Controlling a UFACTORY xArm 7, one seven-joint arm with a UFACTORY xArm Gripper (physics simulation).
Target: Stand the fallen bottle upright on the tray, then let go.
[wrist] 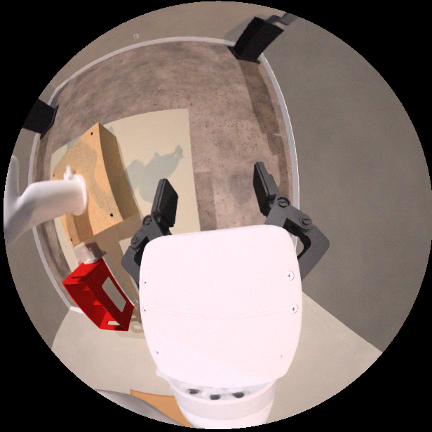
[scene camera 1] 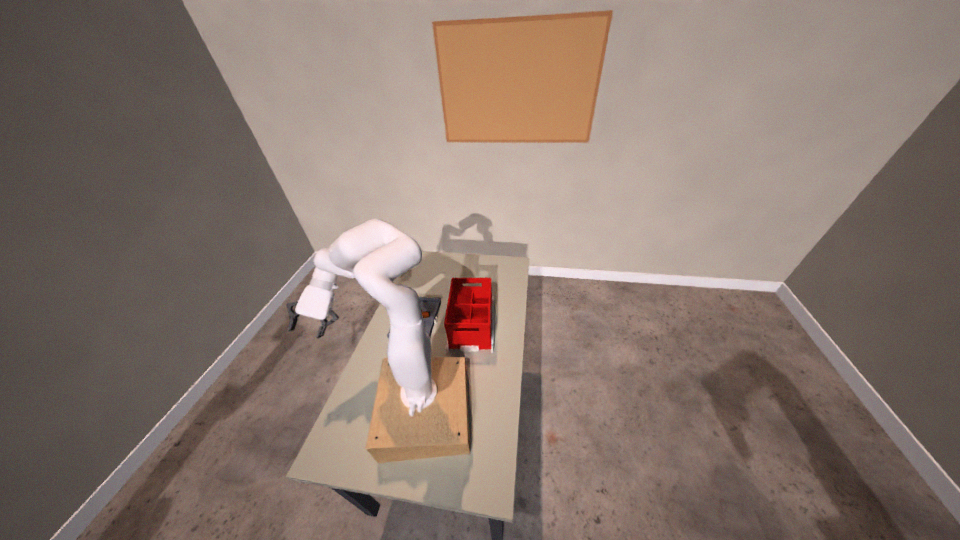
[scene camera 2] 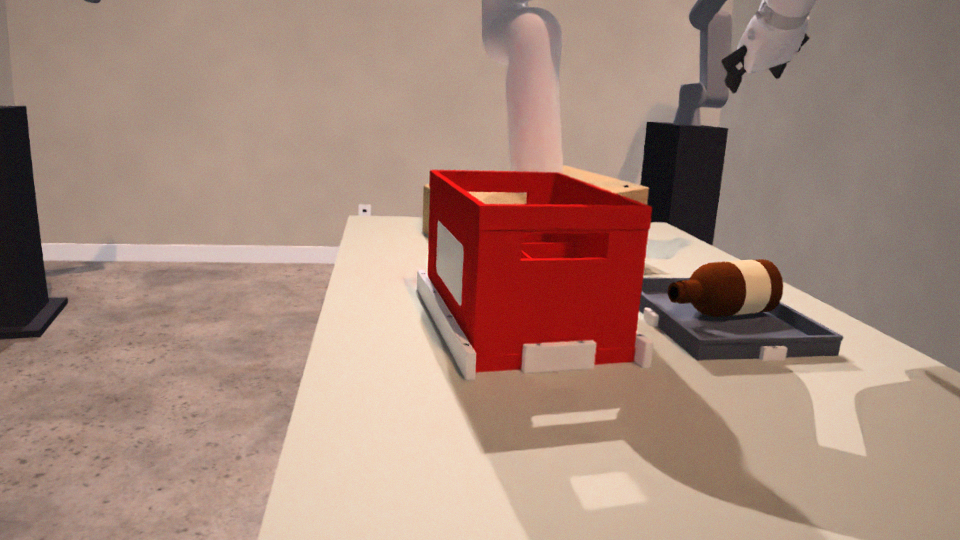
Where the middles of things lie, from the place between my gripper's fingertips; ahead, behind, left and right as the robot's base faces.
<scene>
Now: hand 300 mm short of the brown bottle (scene camera 2: 715, 289), 270 mm to the left of it and 290 mm above it.
</scene>
